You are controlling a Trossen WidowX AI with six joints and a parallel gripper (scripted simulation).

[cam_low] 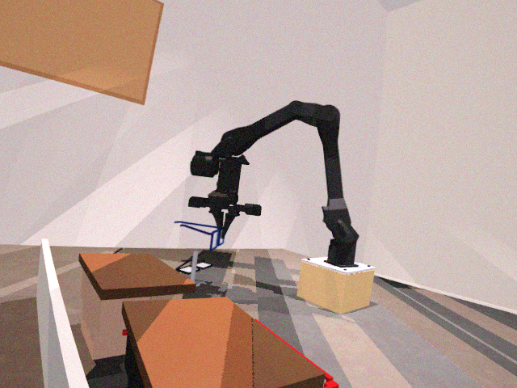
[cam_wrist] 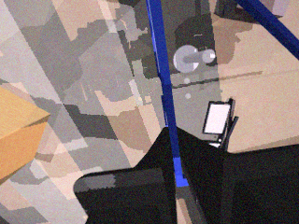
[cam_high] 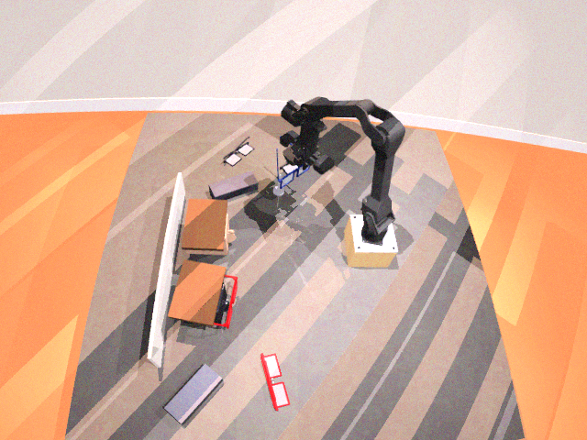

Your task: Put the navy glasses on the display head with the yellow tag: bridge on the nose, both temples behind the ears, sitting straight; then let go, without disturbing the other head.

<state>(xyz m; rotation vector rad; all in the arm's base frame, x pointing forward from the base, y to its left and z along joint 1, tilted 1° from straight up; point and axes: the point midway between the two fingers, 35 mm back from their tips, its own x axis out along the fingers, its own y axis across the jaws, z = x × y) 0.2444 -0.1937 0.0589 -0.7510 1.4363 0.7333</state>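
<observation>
My gripper tip is 70 mm short of the white post stand, 20 mm to the right of it and 90 mm above it. Round my gripper tip: white upright panel 340 mm ahead, 390 mm to the left, 60 mm below.
</observation>
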